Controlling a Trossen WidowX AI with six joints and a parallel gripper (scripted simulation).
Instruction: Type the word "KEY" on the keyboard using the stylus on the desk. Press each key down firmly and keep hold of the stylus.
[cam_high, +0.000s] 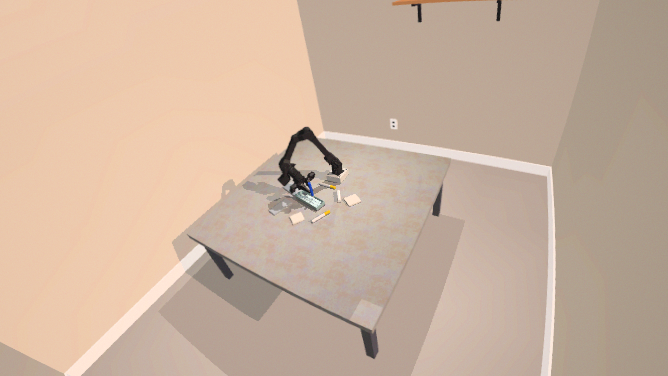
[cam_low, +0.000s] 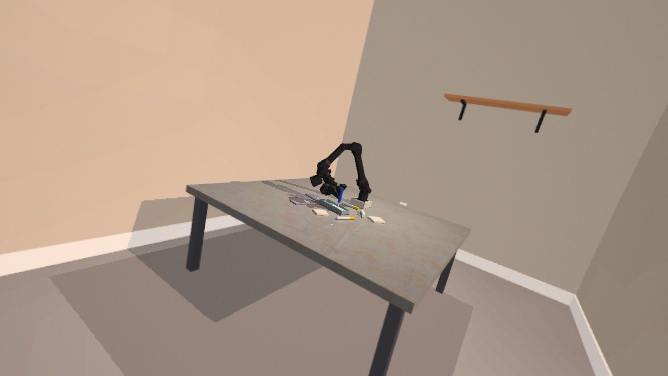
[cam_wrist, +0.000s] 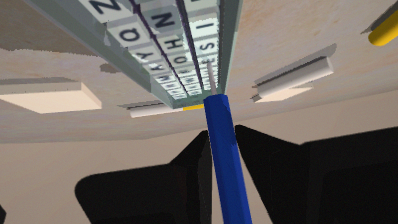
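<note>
Right now my gripper tip is 2 cm short of the keyboard, 2 cm to the left of it and 6 cm above it. Also, from my gripper tip: white stick 11 cm behind, 11 cm to the left, 6 cm below; then blue stylus 1 cm below; then grey tip 5 cm below.
</note>
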